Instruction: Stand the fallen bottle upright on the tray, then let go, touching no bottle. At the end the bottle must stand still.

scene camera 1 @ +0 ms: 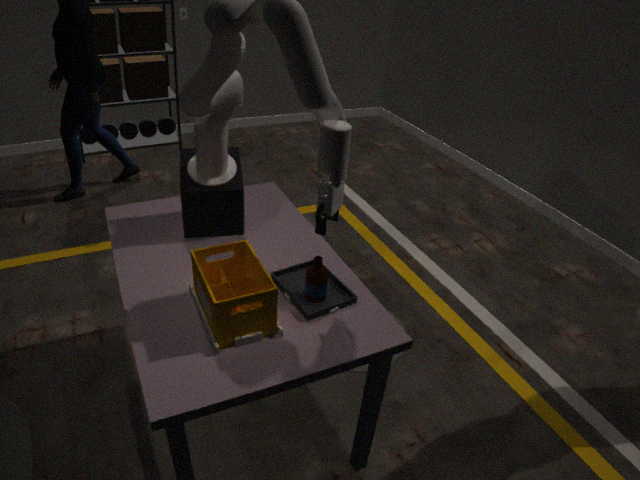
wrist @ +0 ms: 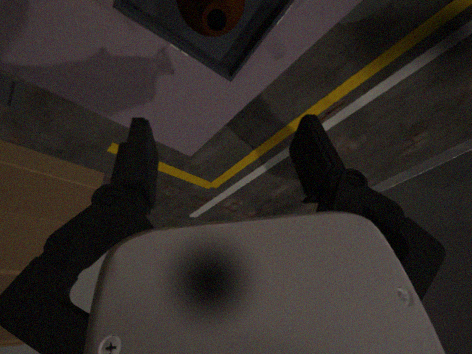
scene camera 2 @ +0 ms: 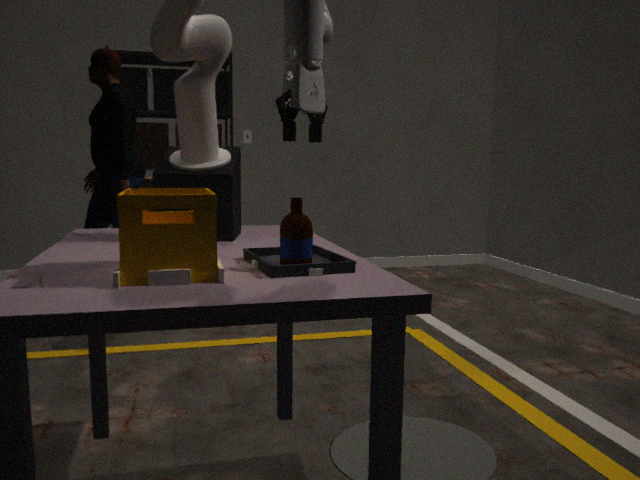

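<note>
The brown bottle with a blue label (scene camera 1: 315,281) (scene camera 2: 296,232) (wrist: 192,10) stands upright on the dark tray (scene camera 1: 338,294) (scene camera 2: 338,266) (wrist: 225,56). In the wrist view part of the bottle shows at the top edge, with its dark mouth visible. My gripper (scene camera 1: 327,224) (scene camera 2: 302,138) (wrist: 227,134) is open and empty. It hangs well above the bottle and clear of it, a little to the right of its neck in the second scene view. No finger touches the bottle.
A yellow crate (scene camera 1: 248,315) (scene camera 2: 168,248) with inner dividers stands left of the tray on the table (scene camera 1: 268,361) (scene camera 2: 330,302). The black robot base (scene camera 1: 212,211) is at the back. A person (scene camera 1: 80,67) (scene camera 2: 111,134) and a shelf rack (scene camera 1: 176,77) are behind the table.
</note>
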